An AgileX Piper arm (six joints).
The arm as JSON. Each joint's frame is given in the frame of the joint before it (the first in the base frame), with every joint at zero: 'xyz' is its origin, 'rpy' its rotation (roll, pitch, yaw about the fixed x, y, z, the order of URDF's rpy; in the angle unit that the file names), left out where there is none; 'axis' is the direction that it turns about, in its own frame. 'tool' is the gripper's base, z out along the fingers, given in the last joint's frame.
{
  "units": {
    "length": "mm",
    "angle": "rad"
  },
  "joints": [
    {
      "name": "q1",
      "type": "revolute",
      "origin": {
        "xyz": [
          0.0,
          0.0,
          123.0
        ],
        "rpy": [
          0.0,
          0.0,
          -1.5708
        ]
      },
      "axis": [
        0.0,
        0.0,
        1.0
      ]
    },
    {
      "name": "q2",
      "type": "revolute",
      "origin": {
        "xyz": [
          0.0,
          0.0,
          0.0
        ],
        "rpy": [
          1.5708,
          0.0,
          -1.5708
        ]
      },
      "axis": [
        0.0,
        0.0,
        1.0
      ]
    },
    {
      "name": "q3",
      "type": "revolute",
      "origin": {
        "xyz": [
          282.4,
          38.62,
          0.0
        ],
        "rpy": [
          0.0,
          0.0,
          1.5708
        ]
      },
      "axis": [
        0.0,
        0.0,
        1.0
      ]
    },
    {
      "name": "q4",
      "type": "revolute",
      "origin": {
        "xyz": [
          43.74,
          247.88,
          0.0
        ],
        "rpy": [
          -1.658,
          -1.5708,
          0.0
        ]
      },
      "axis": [
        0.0,
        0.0,
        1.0
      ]
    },
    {
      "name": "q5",
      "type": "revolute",
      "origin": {
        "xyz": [
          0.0,
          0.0,
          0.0
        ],
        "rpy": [
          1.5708,
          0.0,
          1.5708
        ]
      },
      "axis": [
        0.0,
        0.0,
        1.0
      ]
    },
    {
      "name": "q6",
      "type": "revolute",
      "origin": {
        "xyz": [
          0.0,
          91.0,
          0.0
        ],
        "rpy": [
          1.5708,
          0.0,
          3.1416
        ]
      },
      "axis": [
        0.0,
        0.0,
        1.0
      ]
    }
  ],
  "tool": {
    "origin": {
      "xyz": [
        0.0,
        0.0,
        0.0
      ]
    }
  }
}
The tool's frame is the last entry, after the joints.
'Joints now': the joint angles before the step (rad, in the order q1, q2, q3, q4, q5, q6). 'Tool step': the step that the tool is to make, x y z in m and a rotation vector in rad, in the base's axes. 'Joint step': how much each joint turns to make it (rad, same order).
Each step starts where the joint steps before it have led.
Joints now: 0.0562, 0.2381, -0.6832, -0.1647, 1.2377, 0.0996
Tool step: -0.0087, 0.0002, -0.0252, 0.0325, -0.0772, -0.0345
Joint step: -0.0215, -0.1217, 0.1089, 0.0043, -0.0607, 0.0389
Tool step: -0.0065, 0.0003, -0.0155, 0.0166, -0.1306, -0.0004
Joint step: 0.0003, -0.1198, 0.0789, -0.0002, -0.0880, 0.0236
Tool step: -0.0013, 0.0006, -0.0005, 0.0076, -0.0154, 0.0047
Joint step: 0.0003, -0.0126, 0.0029, 0.0077, -0.0057, 0.0014
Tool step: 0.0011, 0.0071, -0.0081, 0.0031, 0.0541, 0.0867
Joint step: 0.0003, -0.0002, 0.0192, 0.0892, 0.0273, -0.0816
